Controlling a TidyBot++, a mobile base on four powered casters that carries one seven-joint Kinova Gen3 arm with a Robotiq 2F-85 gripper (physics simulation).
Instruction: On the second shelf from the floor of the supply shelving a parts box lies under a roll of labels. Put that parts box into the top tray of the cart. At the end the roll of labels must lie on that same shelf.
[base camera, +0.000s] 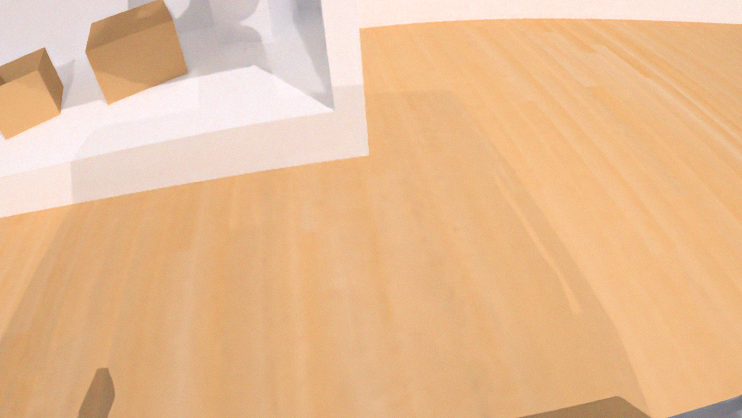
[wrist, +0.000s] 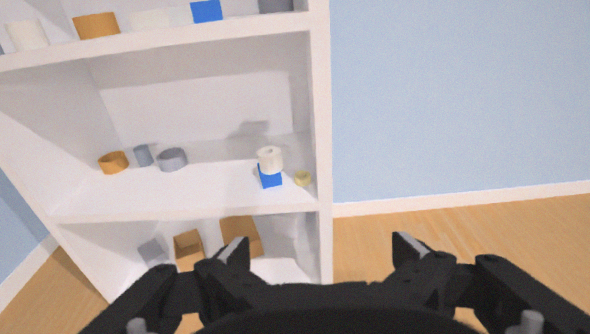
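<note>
The blue parts box stands near the right end of the second shelf of the white supply shelving in the wrist view. The white roll of labels sits upright on top of it and hides its upper part. My gripper is open and empty, in front of the shelving and apart from the box and roll. The cart does not show in either view.
A small yellow ring lies right of the parts box, close to the side panel. An orange ring, a grey-blue cylinder and a grey ring stand left. Brown boxes stand on the bottom shelf.
</note>
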